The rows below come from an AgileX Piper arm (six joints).
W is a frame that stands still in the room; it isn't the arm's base.
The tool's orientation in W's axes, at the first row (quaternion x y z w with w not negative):
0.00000, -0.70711, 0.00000, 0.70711
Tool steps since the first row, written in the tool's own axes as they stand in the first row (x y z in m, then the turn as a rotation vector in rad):
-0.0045, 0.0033, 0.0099, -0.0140, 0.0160, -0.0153
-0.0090, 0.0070, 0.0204, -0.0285, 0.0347, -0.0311
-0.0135, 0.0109, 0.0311, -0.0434, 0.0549, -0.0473
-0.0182, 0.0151, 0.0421, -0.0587, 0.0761, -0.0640
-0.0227, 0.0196, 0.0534, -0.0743, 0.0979, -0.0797
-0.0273, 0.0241, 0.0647, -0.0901, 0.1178, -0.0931
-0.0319, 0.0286, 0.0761, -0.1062, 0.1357, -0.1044
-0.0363, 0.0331, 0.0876, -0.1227, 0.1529, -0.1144
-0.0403, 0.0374, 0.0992, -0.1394, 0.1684, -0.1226
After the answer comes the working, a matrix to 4 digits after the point.
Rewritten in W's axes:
-0.0099, 0.0033, -0.0045, 0.0153, 0.0160, -0.0140
-0.0204, 0.0070, -0.0090, 0.0311, 0.0347, -0.0285
-0.0311, 0.0109, -0.0135, 0.0473, 0.0549, -0.0434
-0.0421, 0.0151, -0.0182, 0.0640, 0.0761, -0.0587
-0.0534, 0.0196, -0.0227, 0.0797, 0.0979, -0.0743
-0.0647, 0.0241, -0.0273, 0.0931, 0.1178, -0.0901
-0.0761, 0.0286, -0.0319, 0.1044, 0.1357, -0.1062
-0.0876, 0.0331, -0.0363, 0.1144, 0.1529, -0.1227
-0.0992, 0.0374, -0.0403, 0.1226, 0.1684, -0.1394

The tool's axes in the first row as the columns of a matrix, in W's axes (rounded; the answer above uses it unrounded):
0.0000, 0.0000, -1.0000
0.0000, 1.0000, 0.0000
1.0000, 0.0000, 0.0000

